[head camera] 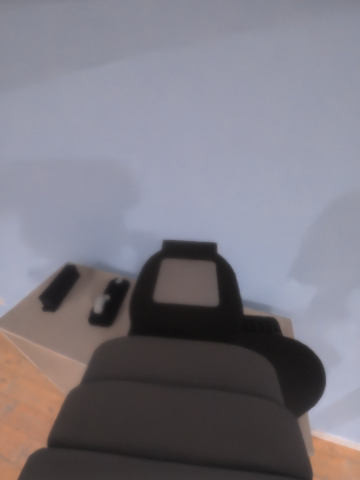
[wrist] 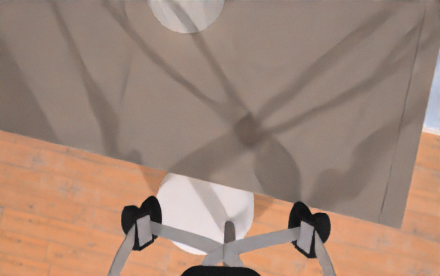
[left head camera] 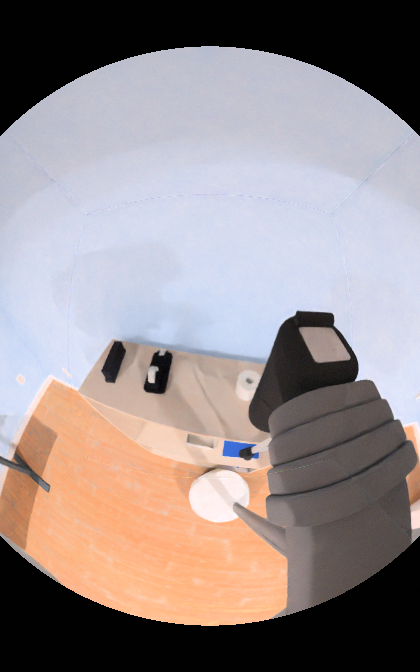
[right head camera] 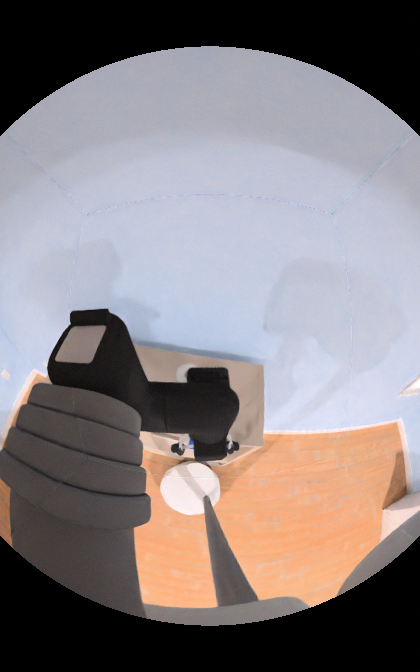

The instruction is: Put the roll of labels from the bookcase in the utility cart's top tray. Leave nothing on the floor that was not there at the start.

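Where they show: gripper, fingertip midpoint: [wrist: 224, 216]; robot's base, link origin: [wrist: 208, 198].
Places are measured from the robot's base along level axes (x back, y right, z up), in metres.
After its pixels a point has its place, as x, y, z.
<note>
The white roll of labels [left head camera: 246, 386] [right head camera: 182, 373] [wrist: 187, 16] {-0.336, 0.054, 1.063} stands on the top of the beige bookcase [left head camera: 195, 405] [right head camera: 250, 400] [wrist: 325, 75] {-0.297, 0.176, 1.032} [head camera: 30, 320] {-0.357, -0.441, 1.032}, near the wall. The arm partly covers the roll in the right head view and hides it in the head view. My gripper [wrist: 224, 216] {-0.169, 0.088, 1.032} [right head camera: 205, 447] is open and empty, with its fingers wide apart. It is at the front edge of the bookcase, apart from the roll, which is cut off by the upper edge of the wrist view. The utility cart cannot be made out in these views.
A dark block [head camera: 60, 287] {-0.447, -0.391, 1.074} [left head camera: 114, 362] and a black holder with white parts [head camera: 110, 302] {-0.412, -0.218, 1.073} [left head camera: 158, 372] lie on the bookcase's left end. A blue item [left head camera: 232, 449] shows at its front. A round white disc [left head camera: 219, 492] [right head camera: 175, 487] with a grey pole stands before it.
</note>
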